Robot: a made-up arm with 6 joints.
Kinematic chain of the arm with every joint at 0, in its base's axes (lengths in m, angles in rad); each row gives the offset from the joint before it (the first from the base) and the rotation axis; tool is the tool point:
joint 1: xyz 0 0 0.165 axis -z
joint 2: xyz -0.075 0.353 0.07 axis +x
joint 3: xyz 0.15 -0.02 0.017 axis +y
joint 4: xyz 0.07 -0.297 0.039 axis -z
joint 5: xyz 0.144 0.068 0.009 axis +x
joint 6: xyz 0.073 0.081 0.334 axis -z
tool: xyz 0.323 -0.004 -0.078
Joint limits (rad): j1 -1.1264..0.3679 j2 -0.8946..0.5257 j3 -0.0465..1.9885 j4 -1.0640..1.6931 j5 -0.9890..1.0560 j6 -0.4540..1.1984
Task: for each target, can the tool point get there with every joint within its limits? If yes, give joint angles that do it. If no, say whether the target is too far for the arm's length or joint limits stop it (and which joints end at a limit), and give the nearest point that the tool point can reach.
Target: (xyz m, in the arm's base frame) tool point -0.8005 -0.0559 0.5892
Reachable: no: joint limits stop it (at a limit: joint 1, joint 3, joint 4, joint 6) | nearest point -0.5191 0.2883 0.4805 | short by 0.458 m
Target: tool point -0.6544 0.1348 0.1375
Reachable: no: joint limits stop it (at a limit: joint 1, joint 2, joint 3, joint 5, joint 6) | nearest point -0.6936 0.2607 0.1030 | short by 0.136 m
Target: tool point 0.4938 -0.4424 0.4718
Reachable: yes | joints 0.0591 -0.7729 1.0792 1.2331 -0.4514 -0.2400
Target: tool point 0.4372 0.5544 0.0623
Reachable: yes | joints 0.0136 -0.0810 1.2112 -0.8165 -0.3075 0.0269
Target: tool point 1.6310 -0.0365 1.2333
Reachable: no: too far | nearest point 0.7819 0.0418 0.7920 | short by 0.960 m
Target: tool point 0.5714 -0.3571 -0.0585
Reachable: yes | joints 0.2101 0.1789 0.8403 0.9331 -0.5887 0.3589
